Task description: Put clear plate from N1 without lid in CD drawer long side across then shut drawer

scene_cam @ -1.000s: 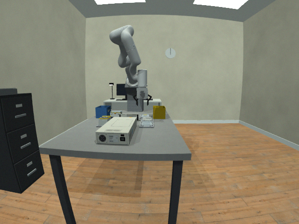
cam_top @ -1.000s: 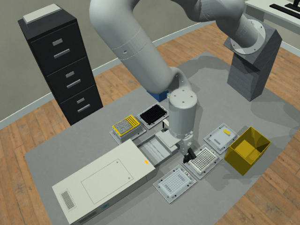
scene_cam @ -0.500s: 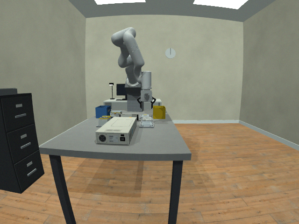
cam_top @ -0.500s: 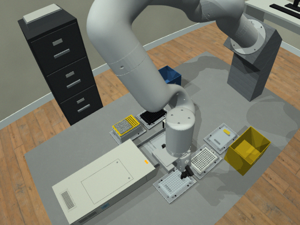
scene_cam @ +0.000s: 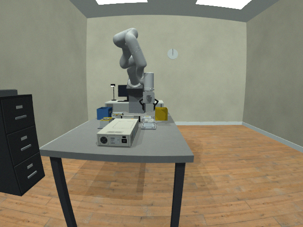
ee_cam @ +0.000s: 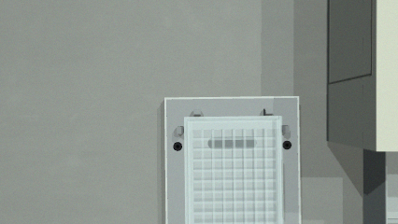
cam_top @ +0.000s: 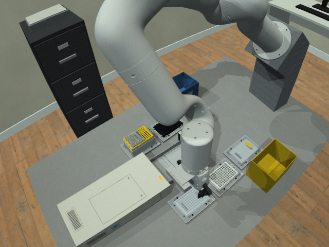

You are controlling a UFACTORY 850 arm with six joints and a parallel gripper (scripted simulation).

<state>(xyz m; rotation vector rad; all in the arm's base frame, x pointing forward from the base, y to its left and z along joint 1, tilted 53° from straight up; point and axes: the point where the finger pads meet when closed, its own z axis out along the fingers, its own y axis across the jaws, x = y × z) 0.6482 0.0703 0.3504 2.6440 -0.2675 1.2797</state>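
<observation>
The clear plate is 140 mm below my hand. Round my hand: work nest N1: 150 mm below; then white well plate: 170 mm behind, 70 mm to the left, 140 mm below; then drawer: 120 mm behind, 150 mm to the right, 120 mm below.
</observation>
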